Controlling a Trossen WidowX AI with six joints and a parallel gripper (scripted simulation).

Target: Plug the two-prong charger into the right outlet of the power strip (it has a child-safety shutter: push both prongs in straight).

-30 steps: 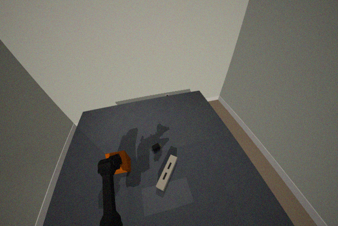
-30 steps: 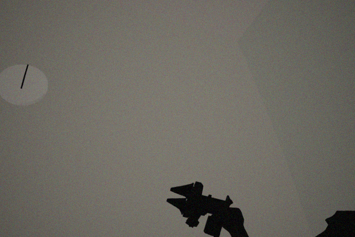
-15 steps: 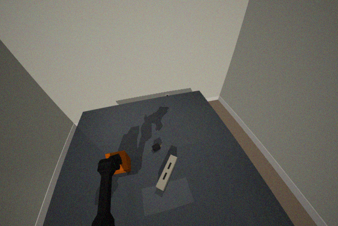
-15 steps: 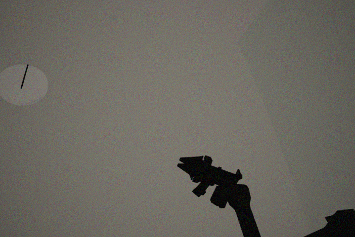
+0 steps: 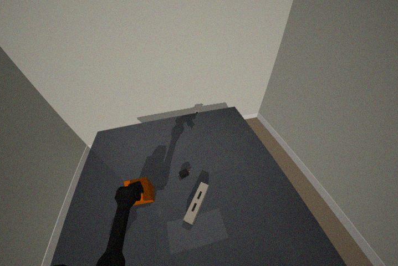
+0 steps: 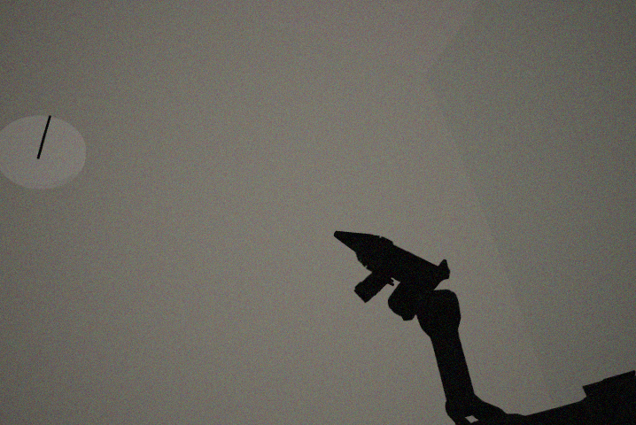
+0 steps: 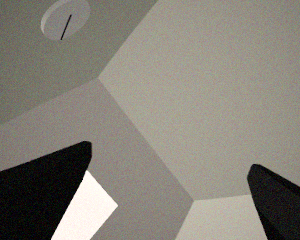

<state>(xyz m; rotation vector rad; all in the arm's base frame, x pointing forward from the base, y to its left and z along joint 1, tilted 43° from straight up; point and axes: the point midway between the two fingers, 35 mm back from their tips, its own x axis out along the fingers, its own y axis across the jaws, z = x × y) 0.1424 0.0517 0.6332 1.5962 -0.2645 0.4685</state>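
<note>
Right now the dark two-prong charger is 15 cm ahead of my gripper tip, 45 cm to the left of it and 61 cm below it.
</note>
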